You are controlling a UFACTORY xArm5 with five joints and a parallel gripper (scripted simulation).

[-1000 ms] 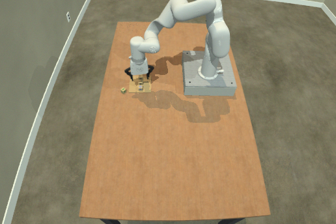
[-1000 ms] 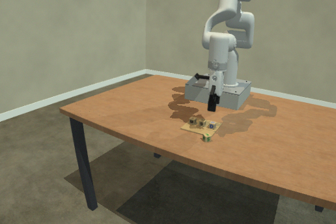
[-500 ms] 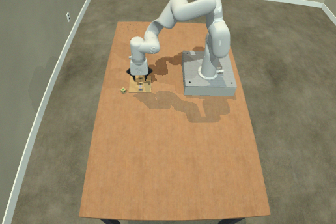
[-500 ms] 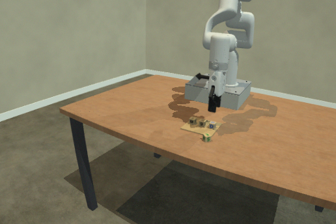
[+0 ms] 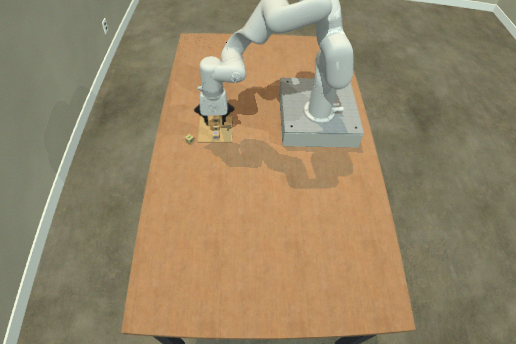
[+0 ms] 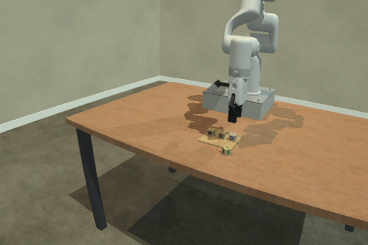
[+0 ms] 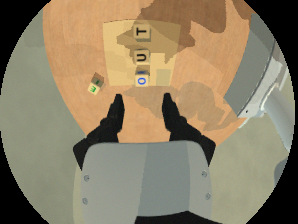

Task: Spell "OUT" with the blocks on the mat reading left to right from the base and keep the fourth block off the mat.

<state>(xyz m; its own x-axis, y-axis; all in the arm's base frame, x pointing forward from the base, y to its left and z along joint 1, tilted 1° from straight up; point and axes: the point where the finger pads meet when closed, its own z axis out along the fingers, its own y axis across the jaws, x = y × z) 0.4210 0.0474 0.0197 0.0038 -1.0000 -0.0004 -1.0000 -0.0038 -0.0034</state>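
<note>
The U block lies 50 mm to the right of my hand and 90 mm below it. From my hand the other things lie so: tan mat: 50 mm to the right, 100 mm below.
</note>
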